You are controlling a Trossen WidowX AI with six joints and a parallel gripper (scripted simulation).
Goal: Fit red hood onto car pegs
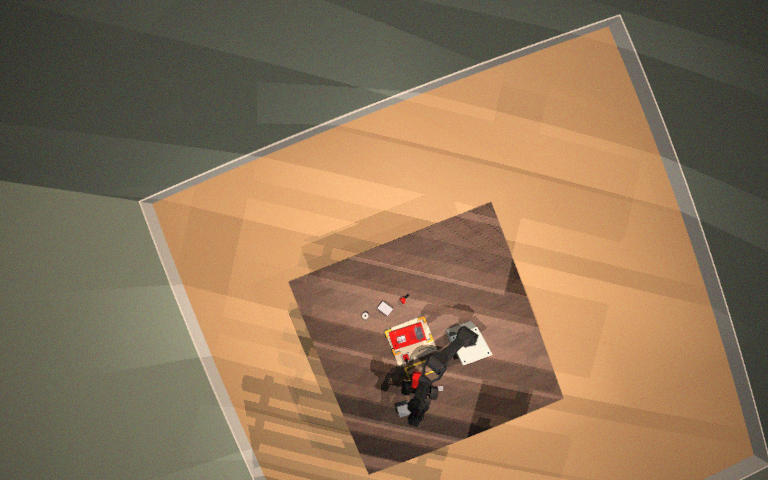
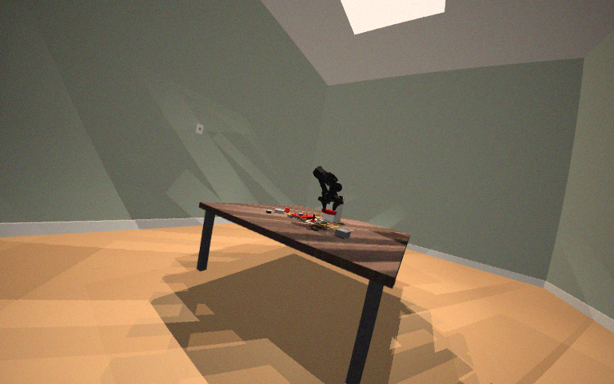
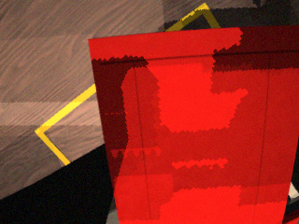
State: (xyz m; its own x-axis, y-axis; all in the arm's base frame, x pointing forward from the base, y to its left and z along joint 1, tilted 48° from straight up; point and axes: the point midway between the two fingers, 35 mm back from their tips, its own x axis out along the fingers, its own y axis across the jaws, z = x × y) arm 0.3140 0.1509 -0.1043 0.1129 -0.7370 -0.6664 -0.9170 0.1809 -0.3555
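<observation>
The jig is 200 mm to the right of my gripper tip, 90 mm below it and 10 mm behind it. The rest, counted from my gripper tip: red hood: 10 mm above.
</observation>
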